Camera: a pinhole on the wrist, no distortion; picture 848 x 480 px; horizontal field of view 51.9 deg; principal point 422.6 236.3 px. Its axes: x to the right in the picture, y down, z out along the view. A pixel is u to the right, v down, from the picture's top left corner.
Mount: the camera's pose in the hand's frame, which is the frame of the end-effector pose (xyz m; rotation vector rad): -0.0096 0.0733 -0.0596 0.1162 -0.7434 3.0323
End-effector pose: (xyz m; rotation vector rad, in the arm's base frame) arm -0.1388 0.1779 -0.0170 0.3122 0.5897 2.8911
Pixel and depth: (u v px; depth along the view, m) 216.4 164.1 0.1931
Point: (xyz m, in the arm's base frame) -0.1590 0.2321 0.0941
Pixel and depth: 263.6 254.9 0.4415
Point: -0.1416 0.4424 0.2320
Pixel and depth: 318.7 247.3 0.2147
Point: -0.1343 0.2565 0.0910
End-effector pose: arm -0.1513 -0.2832 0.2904 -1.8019 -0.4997 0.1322
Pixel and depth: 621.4 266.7 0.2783
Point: -0.2812 -0.1249 0.2870
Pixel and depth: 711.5 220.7 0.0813
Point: -0.1745 -0.2898 0.2461
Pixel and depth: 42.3 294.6 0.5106
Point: -0.1036 0.1757 0.4080
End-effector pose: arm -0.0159 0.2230 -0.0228 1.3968 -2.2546 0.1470
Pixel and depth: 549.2 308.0 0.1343
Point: -0.0286 0.2217 -0.0805
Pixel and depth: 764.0 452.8 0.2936
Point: 0.0736 0.1915 -0.2448
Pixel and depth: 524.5 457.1 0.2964
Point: 0.0487 0.1261 -0.2050
